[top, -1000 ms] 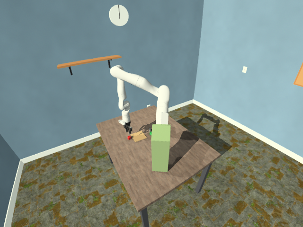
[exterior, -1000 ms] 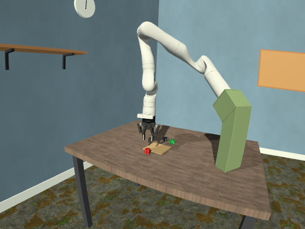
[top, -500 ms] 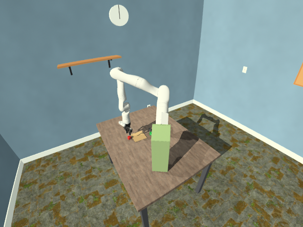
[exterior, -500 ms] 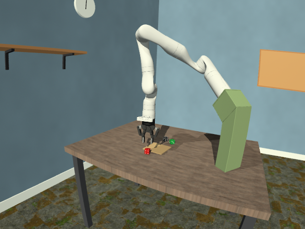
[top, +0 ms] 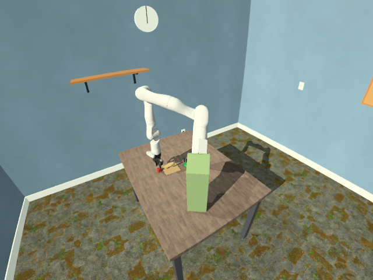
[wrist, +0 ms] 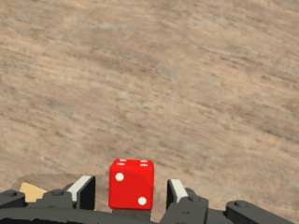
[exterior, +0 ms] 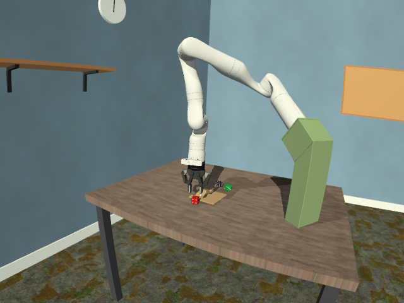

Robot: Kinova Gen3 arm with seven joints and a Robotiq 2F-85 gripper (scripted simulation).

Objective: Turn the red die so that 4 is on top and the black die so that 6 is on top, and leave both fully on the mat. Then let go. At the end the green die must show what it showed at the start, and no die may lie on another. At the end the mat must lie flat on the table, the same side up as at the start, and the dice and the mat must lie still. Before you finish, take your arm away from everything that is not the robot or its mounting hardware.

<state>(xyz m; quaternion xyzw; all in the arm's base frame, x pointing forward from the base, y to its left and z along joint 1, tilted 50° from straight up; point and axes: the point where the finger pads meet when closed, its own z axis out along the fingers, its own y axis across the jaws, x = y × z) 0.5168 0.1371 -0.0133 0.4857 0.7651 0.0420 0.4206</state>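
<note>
The red die is 5 cm below my hand. Also, from my hand: black die (1 cm behind, 26 cm to the right, 5 cm below); then tan mat (2 cm behind, 10 cm to the right, 7 cm below); then green die (7 cm behind, 24 cm to the right, 5 cm below).
</note>
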